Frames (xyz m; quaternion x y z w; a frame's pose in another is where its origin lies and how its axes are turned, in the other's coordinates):
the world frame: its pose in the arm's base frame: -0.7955 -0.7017 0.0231 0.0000 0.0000 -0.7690 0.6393
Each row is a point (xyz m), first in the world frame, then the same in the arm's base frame.
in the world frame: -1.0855 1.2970 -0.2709
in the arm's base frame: 0.6779 0.1287 -0.2478
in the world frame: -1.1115 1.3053 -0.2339
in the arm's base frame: 0.6909 0.1527 -0.2108
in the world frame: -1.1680 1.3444 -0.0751
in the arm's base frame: 0.7396 0.2011 -0.0520
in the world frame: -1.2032 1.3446 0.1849
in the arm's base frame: 0.7462 0.2357 0.2080
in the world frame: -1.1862 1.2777 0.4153
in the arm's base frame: 0.6774 0.2312 0.4384
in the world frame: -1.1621 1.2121 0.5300
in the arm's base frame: 0.6085 0.2195 0.5531
